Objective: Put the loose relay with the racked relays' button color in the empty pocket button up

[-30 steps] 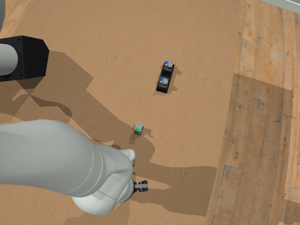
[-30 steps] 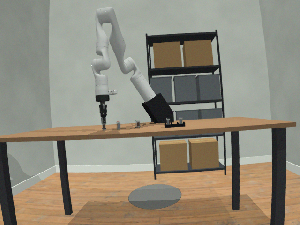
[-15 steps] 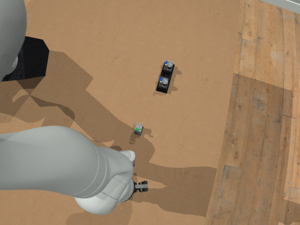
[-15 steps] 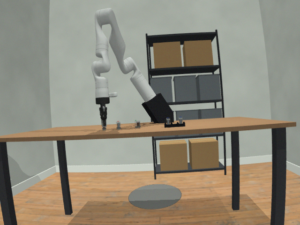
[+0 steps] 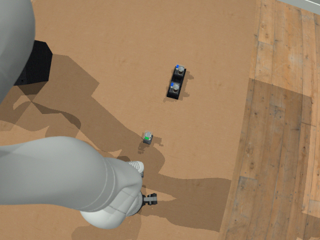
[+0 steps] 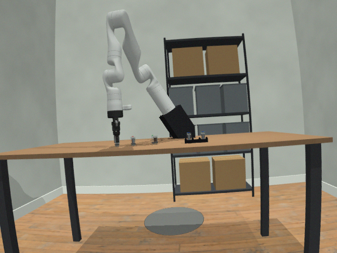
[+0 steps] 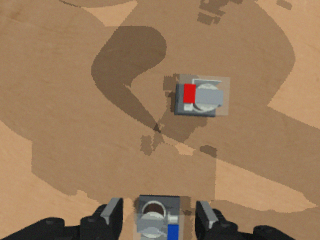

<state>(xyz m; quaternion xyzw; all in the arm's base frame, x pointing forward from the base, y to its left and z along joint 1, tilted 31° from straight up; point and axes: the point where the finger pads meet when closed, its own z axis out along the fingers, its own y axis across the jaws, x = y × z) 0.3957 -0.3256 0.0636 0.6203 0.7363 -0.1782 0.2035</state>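
The rack lies 100 mm ahead of my hand, 370 mm to the left of it and 20 mm below it.
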